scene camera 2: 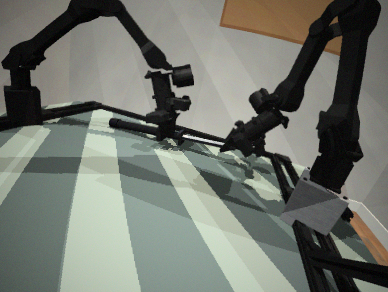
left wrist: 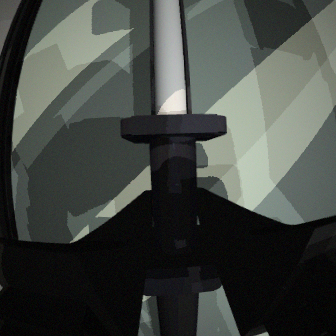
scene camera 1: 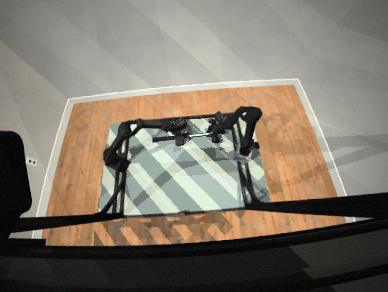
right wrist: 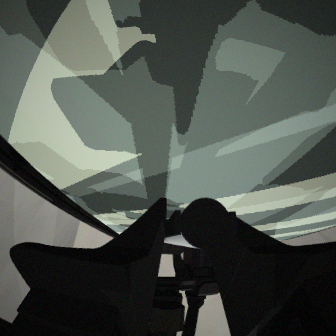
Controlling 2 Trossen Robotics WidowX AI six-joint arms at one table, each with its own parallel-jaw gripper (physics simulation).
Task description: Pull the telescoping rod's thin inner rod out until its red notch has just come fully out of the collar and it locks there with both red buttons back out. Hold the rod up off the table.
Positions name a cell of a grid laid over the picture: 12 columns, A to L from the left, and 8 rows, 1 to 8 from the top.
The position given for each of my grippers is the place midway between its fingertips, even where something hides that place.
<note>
I see my left gripper (scene camera 2: F4), my right gripper (scene camera 2: G5) and a telescoping rod (scene camera 2: D4).
The telescoping rod also shows in the left wrist view (left wrist: G7) and in the right wrist view (right wrist: G6). My left gripper is seen too in the left wrist view (left wrist: G5). My right gripper shows as well in the right wrist view (right wrist: G5).
</note>
